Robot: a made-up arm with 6 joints. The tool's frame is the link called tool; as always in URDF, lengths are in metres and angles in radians. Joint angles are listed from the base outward.
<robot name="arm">
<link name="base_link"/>
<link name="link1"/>
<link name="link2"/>
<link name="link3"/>
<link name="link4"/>
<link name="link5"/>
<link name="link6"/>
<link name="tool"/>
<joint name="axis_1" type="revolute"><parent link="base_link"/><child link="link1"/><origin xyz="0 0 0.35" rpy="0 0 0"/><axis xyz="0 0 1"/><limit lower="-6.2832" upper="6.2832"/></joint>
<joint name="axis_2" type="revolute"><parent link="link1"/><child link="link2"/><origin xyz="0 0 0" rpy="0 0 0"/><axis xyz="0 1 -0.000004"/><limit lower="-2.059" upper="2.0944"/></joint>
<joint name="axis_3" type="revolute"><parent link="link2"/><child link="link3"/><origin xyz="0.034 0 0.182" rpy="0 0 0"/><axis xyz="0 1 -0.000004"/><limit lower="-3.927" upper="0.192"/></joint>
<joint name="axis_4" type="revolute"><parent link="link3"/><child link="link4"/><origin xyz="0.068 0 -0.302" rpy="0 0 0"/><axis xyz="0 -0.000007 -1"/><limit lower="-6.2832" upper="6.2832"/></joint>
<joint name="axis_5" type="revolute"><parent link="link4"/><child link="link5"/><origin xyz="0 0 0" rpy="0 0 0"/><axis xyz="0 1 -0.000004"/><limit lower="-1.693" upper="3.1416"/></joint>
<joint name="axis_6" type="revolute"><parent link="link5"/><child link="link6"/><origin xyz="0.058 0 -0.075" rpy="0 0 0"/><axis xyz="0 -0.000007 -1"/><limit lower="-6.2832" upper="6.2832"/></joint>
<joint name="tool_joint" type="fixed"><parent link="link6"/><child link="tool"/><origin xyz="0 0 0" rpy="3.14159 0 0"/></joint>
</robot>
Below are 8 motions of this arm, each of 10 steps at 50 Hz.
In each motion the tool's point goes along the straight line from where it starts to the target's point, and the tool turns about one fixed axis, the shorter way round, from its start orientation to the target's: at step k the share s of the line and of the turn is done. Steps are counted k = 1, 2, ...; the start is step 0. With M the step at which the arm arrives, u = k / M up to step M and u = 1 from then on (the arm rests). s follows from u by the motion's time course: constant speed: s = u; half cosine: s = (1 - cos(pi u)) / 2; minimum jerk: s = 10 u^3 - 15 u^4 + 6 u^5.
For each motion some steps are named. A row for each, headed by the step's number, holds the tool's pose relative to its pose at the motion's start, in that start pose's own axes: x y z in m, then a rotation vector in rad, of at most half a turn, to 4 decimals.
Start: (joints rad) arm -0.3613 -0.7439 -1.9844 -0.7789 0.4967 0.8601
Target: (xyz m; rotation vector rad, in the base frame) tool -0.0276 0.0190 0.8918 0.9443 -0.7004 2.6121
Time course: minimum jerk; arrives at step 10
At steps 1, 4, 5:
1: 0.0001 0.0001 -0.0002 0.0002 -0.0001 0.0004
4: 0.0031 0.0026 -0.0061 0.0082 -0.0040 0.0132
5: 0.0049 0.0042 -0.0095 0.0129 -0.0063 0.0207

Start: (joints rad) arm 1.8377 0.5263 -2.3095 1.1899 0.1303 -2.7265
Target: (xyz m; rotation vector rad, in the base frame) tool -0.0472 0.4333 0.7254 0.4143 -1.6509 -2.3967
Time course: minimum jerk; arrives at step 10
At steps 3, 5, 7, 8, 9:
3: -0.0029 0.0127 -0.0062 -0.0292 -0.0048 -0.0225
5: -0.0088 0.0389 -0.0191 -0.0896 -0.0146 -0.0691
7: -0.0147 0.0651 -0.0320 -0.1500 -0.0245 -0.1156
8: -0.0165 0.0733 -0.0360 -0.1689 -0.0276 -0.1302
9: -0.0174 0.0771 -0.0379 -0.1777 -0.0290 -0.1370

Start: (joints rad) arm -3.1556 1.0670 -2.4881 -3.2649 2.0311 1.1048
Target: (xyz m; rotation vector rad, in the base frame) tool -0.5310 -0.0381 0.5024 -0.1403 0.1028 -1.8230
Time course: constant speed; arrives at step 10
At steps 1, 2, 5, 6, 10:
1: 0.0036 0.0007 -0.0016 0.0192 -0.0058 0.0176
2: 0.0072 0.0014 -0.0032 0.0383 -0.0115 0.0353
5: 0.0181 0.0036 -0.0079 0.0959 -0.0288 0.0882
6: 0.0217 0.0043 -0.0095 0.1150 -0.0346 0.1059
10: 0.0362 0.0071 -0.0159 0.1917 -0.0577 0.1764

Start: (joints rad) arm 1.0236 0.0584 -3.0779 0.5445 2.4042 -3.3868
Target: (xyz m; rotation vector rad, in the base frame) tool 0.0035 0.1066 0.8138 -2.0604 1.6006 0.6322
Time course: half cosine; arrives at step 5
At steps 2, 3, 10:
2: -0.0016 0.0006 0.0002 -0.0097 -0.0086 -0.0073
3: -0.0030 0.0011 0.0003 -0.0183 -0.0162 -0.0137
10: -0.0047 0.0017 0.0005 -0.0280 -0.0248 -0.0210

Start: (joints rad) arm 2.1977 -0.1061 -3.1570 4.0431 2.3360 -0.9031
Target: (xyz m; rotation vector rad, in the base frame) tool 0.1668 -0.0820 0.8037 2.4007 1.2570 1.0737
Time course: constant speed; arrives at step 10
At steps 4, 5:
4: 0.0012 0.0056 0.0071 0.0100 0.0383 -0.0441
5: 0.0015 0.0070 0.0089 0.0125 0.0478 -0.0551

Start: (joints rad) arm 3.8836 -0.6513 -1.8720 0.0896 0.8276 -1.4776
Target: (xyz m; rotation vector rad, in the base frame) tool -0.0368 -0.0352 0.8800 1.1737 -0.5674 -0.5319
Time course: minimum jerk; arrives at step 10
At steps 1, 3, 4, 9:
1: 0.0000 0.0002 -0.0004 -0.0013 0.0002 0.0000
3: 0.0009 0.0029 -0.0082 -0.0256 0.0039 -0.0009
4: 0.0018 0.0057 -0.0160 -0.0499 0.0077 -0.0017
9: 0.0058 0.0179 -0.0501 -0.1557 0.0240 -0.0052

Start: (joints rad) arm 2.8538 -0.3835 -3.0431 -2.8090 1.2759 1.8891
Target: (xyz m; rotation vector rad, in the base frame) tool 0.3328 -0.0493 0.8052 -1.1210 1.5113 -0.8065
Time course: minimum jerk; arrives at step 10
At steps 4, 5, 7, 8, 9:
4: 0.0061 0.0176 0.0250 -0.0803 0.0208 -0.0174
5: 0.0097 0.0277 0.0394 -0.1264 0.0328 -0.0275
7: 0.0162 0.0464 0.0660 -0.2117 0.0549 -0.0460
8: 0.0182 0.0522 0.0742 -0.2383 0.0617 -0.0518
9: 0.0191 0.0550 0.0781 -0.2507 0.0650 -0.0545

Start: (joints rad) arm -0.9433 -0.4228 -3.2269 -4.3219 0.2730 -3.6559
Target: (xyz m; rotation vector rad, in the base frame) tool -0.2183 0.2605 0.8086 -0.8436 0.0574 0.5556
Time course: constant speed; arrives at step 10
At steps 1, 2, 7, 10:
1: 0.0000 0.0068 0.0007 -0.0173 0.0039 0.0148
2: 0.0000 0.0137 0.0013 -0.0345 0.0077 0.0296
7: 0.0002 0.0479 0.0047 -0.1208 0.0270 0.1037
10: 0.0002 0.0684 0.0067 -0.1726 0.0385 0.1482

